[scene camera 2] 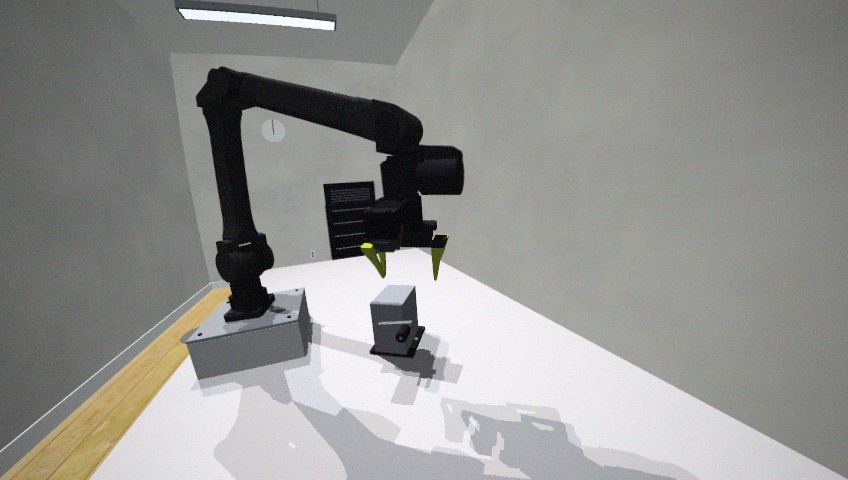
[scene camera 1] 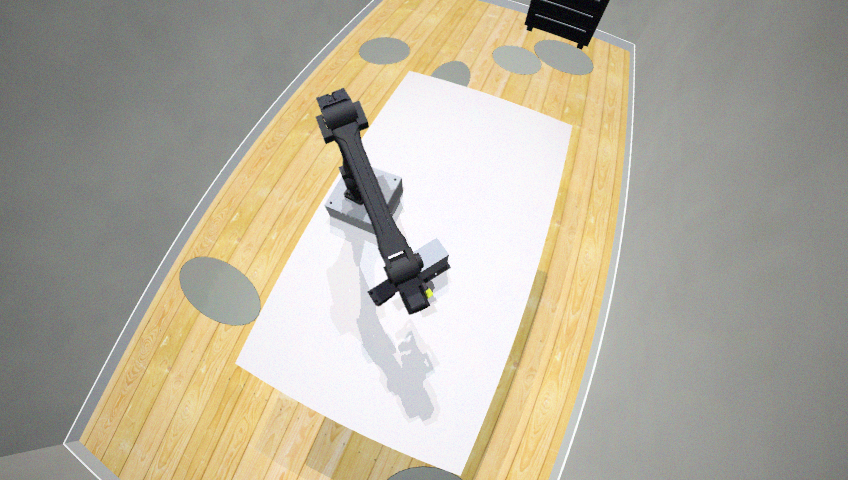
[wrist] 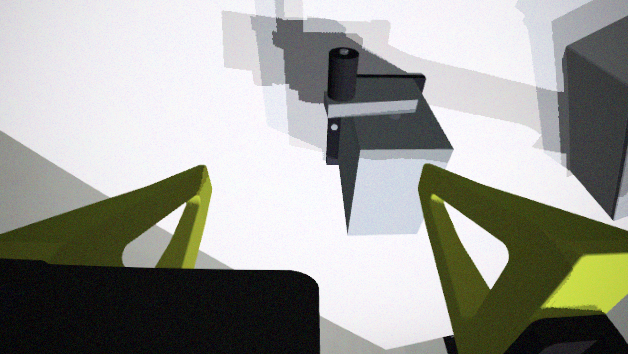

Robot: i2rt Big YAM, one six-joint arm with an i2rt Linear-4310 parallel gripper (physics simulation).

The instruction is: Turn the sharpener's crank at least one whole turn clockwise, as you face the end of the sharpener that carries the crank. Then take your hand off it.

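Seen in the pictures: gripper, between the fingertips: point(scene camera 2: 409, 278) point(wrist: 314, 176); arm's base, origin of its link: point(scene camera 2: 252, 309).
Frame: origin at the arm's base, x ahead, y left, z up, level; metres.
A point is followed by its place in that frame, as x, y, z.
Note:
The sharpener point(scene camera 1: 436, 252) @[0.377, -0.092, 0.032] point(scene camera 2: 392, 324) @[0.341, -0.191, -0.002] point(wrist: 392, 195) @[0.358, -0.116, 0.033] is a grey box upright on a dark base plate. Its crank has a light bar point(wrist: 372, 107) @[0.346, -0.189, 0.000] across the end face, about level, and a black cylindrical knob point(scene camera 2: 402, 333) @[0.354, -0.238, 0.002] point(wrist: 343, 75) @[0.356, -0.226, 0.003] at one end of the bar. In the wrist view the knob is at the bar's left end. My gripper point(scene camera 2: 410, 277) @[0.375, -0.242, 0.112] point(wrist: 314, 176) @[0.375, -0.242, 0.112] is wide open and empty, with its yellow-green fingers above the sharpener's top and apart from the crank. In scene camera 1 the arm hides the crank and most of the fingers.
The arm's grey base block point(scene camera 1: 389, 184) @[0.085, 0.070, 0.001] point(scene camera 2: 246, 353) @[0.018, -0.117, -0.056] point(wrist: 595, 120) @[0.127, -0.029, -0.046] stands to one side of the sharpener on the white table top point(scene camera 1: 487, 148) @[0.324, 0.503, -0.095]. A black drawer cabinet point(scene camera 1: 565, 20) point(scene camera 2: 348, 234) stands far back, beyond the table.

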